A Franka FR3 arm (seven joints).
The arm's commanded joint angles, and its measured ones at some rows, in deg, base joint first. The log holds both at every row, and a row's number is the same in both.
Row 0, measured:
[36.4 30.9 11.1 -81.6 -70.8 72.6 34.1]
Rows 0 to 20, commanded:
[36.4 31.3 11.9 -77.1 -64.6 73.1 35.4]
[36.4 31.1 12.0 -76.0 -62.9 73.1 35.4]
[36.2 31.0 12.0 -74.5 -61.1 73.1 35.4]
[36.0 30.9 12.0 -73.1 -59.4 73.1 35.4]
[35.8 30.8 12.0 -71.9 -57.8 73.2 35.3]
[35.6 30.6 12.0 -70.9 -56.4 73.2 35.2]
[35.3 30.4 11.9 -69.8 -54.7 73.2 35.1]
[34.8 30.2 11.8 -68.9 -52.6 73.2 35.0]
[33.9 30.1 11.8 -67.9 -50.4 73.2 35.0]
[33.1 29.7 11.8 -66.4 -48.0 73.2 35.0]
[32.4 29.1 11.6 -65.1 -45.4 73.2 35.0]
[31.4 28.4 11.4 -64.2 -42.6 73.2 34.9]
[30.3 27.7 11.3 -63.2 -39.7 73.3 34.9]
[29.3 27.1 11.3 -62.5 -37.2 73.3 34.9]
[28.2 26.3 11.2 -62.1 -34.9 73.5 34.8]
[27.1 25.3 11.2 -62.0 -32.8 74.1 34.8]
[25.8 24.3 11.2 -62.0 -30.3 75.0 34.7]
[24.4 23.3 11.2 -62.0 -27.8 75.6 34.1]
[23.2 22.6 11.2 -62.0 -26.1 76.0 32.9]
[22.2 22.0 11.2 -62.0 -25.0 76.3 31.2]
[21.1 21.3 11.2 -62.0 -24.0 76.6 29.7]
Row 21, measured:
[24.5 23.5 10.7 -61.4 -28.3 74.8 33.4]
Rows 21 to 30, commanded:
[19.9 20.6 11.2 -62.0 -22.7 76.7 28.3]
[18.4 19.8 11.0 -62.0 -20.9 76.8 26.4]
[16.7 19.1 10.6 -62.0 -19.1 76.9 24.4]
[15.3 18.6 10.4 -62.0 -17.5 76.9 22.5]
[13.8 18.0 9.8 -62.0 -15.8 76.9 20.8]
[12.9 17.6 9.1 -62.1 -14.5 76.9 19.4]
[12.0 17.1 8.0 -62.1 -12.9 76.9 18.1]
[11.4 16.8 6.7 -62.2 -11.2 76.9 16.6]
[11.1 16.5 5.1 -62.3 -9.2 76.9 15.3]
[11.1 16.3 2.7 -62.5 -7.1 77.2 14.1]
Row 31, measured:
[12.4 17.6 6.6 -61.3 -13.0 75.8 18.2]
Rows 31 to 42, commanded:
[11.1 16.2 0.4 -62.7 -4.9 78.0 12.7]
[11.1 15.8 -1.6 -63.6 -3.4 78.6 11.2]
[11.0 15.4 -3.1 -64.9 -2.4 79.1 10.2]
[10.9 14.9 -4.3 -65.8 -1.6 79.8 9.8]
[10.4 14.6 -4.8 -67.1 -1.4 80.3 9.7]
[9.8 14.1 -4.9 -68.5 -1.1 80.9 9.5]
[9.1 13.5 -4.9 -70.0 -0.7 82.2 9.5]
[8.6 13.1 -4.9 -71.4 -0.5 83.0 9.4]
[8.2 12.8 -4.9 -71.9 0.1 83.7 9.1]
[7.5 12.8 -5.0 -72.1 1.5 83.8 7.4]
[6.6 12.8 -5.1 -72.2 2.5 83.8 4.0]
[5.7 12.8 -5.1 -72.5 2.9 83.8 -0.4]
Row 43, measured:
[8.4 15.5 -5.3 -68.5 -0.4 81.9 8.2]
